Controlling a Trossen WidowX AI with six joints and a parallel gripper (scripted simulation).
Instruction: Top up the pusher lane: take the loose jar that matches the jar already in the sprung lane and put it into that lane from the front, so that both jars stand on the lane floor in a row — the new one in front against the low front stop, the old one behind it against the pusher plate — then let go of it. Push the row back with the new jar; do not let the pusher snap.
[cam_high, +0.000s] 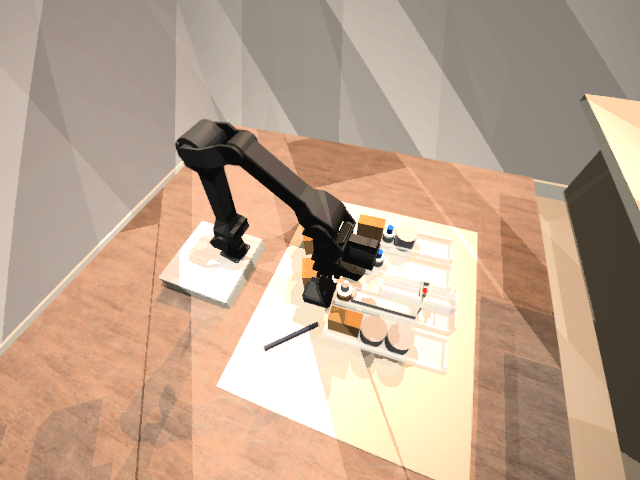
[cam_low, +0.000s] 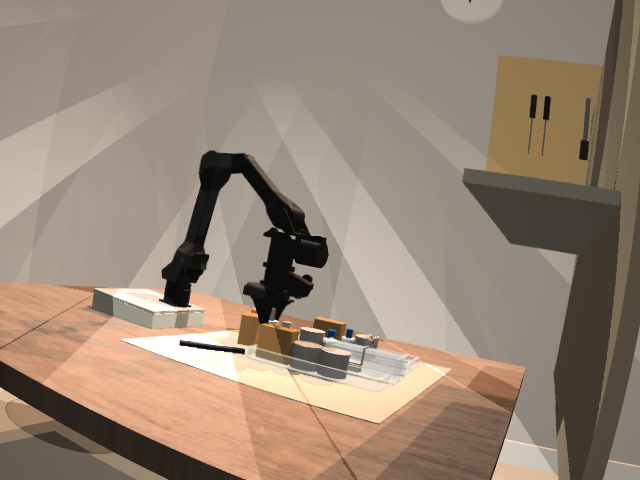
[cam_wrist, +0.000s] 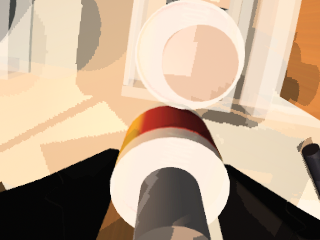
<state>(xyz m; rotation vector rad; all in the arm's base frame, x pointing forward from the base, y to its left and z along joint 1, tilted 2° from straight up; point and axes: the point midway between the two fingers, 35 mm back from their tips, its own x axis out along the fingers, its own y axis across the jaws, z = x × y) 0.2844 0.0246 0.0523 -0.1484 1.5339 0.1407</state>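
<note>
Right now the cream mat is 100 mm ahead of my gripper tip, 50 mm below it and 30 mm to the left of it. The rest, counted from my gripper tip: shelf 550 mm ahead, 320 mm above, 100 mm to the left; red mark 220 mm ahead, 80 mm to the left, 20 mm above; black rod 150 mm to the right, 50 mm below, 30 mm behind.
</note>
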